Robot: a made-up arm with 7 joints. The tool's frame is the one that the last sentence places. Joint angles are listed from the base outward.
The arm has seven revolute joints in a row. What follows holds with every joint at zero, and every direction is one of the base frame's. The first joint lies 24.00 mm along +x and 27.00 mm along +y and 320.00 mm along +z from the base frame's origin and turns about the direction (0.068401, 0.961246, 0.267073), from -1.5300 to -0.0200 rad. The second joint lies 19.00 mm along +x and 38.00 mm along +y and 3.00 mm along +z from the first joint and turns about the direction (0.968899, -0.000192, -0.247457), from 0.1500 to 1.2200 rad. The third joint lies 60.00 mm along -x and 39.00 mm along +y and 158.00 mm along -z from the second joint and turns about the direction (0.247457, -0.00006, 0.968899), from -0.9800 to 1.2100 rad. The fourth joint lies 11.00 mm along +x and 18.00 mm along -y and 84.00 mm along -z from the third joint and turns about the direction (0.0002, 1, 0.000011), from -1.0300 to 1.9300 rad. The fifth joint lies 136.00 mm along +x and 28.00 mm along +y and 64.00 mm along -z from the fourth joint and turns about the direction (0.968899, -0.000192, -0.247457), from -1.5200 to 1.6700 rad. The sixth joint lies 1.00 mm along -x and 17.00 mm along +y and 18.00 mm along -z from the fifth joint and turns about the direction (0.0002, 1, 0.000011), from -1.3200 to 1.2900 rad. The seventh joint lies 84.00 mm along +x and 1.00 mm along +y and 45.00 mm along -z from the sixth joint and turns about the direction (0.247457, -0.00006, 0.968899), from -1.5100 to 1.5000 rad. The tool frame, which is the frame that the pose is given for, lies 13.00 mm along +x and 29.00 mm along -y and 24.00 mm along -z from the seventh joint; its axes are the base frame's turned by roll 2.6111, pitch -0.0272 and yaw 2.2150 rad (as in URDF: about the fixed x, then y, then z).
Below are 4 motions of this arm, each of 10 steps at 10 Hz.
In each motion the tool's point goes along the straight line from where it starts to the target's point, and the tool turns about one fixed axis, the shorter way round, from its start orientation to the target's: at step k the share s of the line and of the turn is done. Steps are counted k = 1, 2, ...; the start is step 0. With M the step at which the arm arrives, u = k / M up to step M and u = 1 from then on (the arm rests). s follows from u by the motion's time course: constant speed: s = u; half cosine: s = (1 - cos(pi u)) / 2; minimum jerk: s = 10 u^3 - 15 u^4 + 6 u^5.
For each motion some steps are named. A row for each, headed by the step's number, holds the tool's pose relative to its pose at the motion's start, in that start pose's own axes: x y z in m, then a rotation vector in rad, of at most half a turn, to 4 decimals.
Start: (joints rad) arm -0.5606 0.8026 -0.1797 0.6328 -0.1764 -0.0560 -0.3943
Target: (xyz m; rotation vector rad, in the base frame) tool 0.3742 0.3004 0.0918 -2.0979 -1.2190 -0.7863
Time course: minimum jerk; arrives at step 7
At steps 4, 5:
4: -0.0195 0.0288 -0.0176 0.1759 0.0547 0.4660
5: -0.0264 0.0390 -0.0238 0.2380 0.0740 0.6305

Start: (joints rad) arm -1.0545 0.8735 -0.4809 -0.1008 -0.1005 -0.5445 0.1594
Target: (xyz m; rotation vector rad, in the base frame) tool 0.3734 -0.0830 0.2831 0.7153 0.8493 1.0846
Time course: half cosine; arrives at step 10
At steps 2, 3, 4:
2: -0.0169 -0.0026 -0.0045 -0.0017 -0.0009 -0.0420
3: -0.0366 -0.0057 -0.0097 -0.0036 -0.0019 -0.0906
4: -0.0613 -0.0096 -0.0163 -0.0060 -0.0032 -0.1519

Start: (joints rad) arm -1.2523 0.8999 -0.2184 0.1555 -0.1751 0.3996 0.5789
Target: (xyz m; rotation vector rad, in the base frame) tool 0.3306 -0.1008 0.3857 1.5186 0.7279 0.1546
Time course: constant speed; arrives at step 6
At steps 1, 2, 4, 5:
1: -0.0020 -0.0053 -0.0623 0.1096 -0.3404 0.0138
2: -0.0040 -0.0106 -0.1246 0.2192 -0.6809 0.0277
4: -0.0079 -0.0213 -0.2491 0.4383 -1.3617 0.0553
5: -0.0099 -0.0266 -0.3114 0.5479 -1.7021 0.0692

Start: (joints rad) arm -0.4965 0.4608 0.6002 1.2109 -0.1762 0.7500 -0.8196
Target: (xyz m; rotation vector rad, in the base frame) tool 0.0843 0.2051 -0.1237 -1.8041 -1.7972 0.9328
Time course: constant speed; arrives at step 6
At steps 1, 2, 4, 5, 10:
1: 0.0007 -0.0043 0.0146 0.0225 0.0781 0.0936
2: 0.0015 -0.0085 0.0292 0.0450 0.1563 0.1873
4: 0.0029 -0.0171 0.0583 0.0899 0.3126 0.3745
5: 0.0037 -0.0213 0.0729 0.1124 0.3907 0.4682
10: 0.0044 -0.0256 0.0875 0.1349 0.4689 0.5618

